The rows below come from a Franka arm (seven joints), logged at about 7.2 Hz.
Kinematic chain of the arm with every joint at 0, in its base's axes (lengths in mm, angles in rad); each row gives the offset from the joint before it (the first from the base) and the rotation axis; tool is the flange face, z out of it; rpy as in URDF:
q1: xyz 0 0 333 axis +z
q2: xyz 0 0 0 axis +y
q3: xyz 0 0 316 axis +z
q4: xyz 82.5 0 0 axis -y
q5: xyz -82.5 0 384 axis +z
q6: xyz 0 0 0 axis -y
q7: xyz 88 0 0 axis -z
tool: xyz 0 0 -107 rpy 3.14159 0 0
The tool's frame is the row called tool.
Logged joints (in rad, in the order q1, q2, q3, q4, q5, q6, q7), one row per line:
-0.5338 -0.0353 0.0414 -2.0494 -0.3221 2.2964 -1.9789
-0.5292 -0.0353 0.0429 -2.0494 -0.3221 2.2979 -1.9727
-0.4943 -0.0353 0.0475 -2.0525 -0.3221 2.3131 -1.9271
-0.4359 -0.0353 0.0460 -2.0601 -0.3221 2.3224 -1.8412
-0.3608 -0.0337 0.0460 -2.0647 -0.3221 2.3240 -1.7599
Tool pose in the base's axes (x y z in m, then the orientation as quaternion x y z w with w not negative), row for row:
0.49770 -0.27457 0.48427 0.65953 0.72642 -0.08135 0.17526
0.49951 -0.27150 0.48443 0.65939 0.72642 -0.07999 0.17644
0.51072 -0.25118 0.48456 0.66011 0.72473 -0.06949 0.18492
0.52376 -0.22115 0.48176 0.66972 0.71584 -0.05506 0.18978
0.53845 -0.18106 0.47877 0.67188 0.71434 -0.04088 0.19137
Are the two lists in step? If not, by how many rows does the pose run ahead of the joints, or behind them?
They are in step.
